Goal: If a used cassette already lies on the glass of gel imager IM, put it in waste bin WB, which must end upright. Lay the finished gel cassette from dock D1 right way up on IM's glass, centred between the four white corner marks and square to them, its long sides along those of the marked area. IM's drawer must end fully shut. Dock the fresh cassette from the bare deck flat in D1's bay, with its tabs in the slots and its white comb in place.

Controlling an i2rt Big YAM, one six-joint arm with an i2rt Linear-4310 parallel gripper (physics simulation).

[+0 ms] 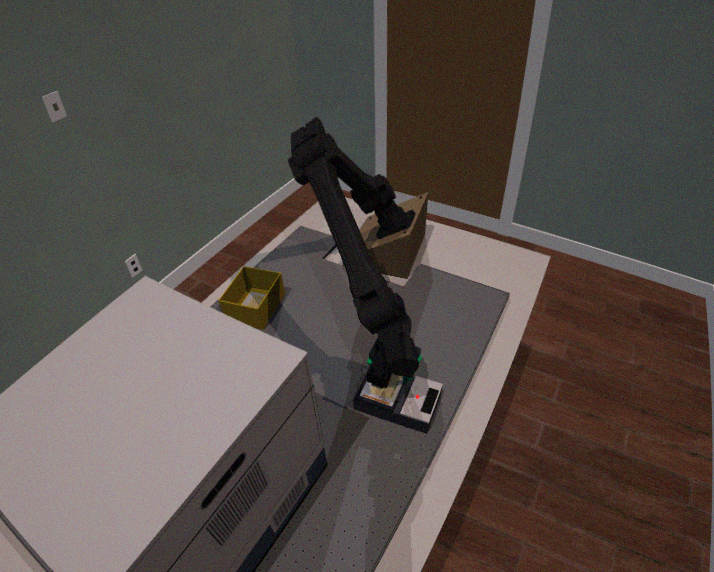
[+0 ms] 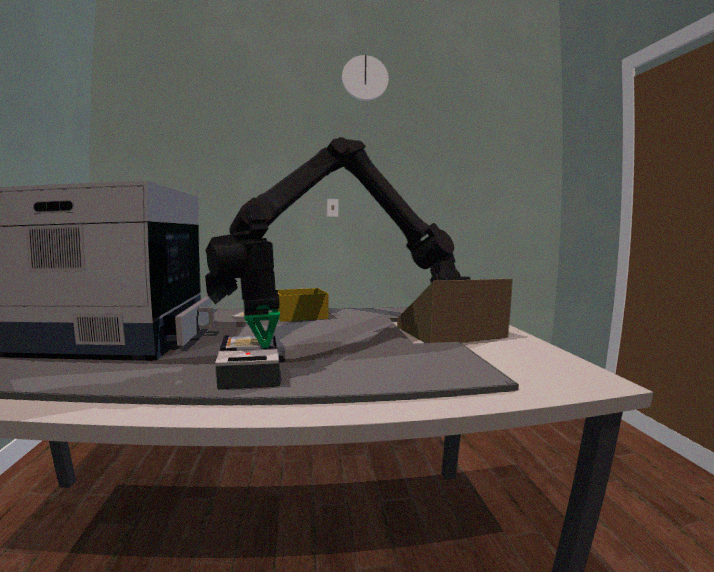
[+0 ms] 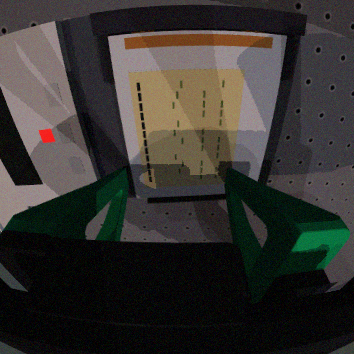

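The gel cassette (image 1: pixel 381 393) (image 3: pixel 185 115), pale with a yellow gel and an orange strip, lies flat in the bay of dock D1 (image 1: pixel 411 420) (image 2: pixel 247 376) (image 3: pixel 200 21). My gripper (image 2: pixel 264 340) (image 3: pixel 176 176) is partly open and empty, its green fingertips low at the cassette's near end. Imager IM (image 1: pixel 178 381) (image 2: pixel 77 291) stands beside; a pale panel with a handle (image 2: pixel 187 324) stands out from its face. Its glass is hidden. Yellow waste bin WB (image 1: pixel 240 313) (image 2: pixel 306 306) is upright, with a pale and yellowish flat thing inside. I cannot make out the fresh cassette.
A brown wedge-shaped box (image 1: pixel 402 253) (image 2: pixel 470 309) stands by the arm's base. The grey perforated deck (image 1: pixel 464 309) (image 2: pixel 417 372) lies on the white table (image 2: pixel 587 381). The dock's white panel with a red light (image 1: pixel 417 397) (image 3: pixel 46 135) adjoins the bay.
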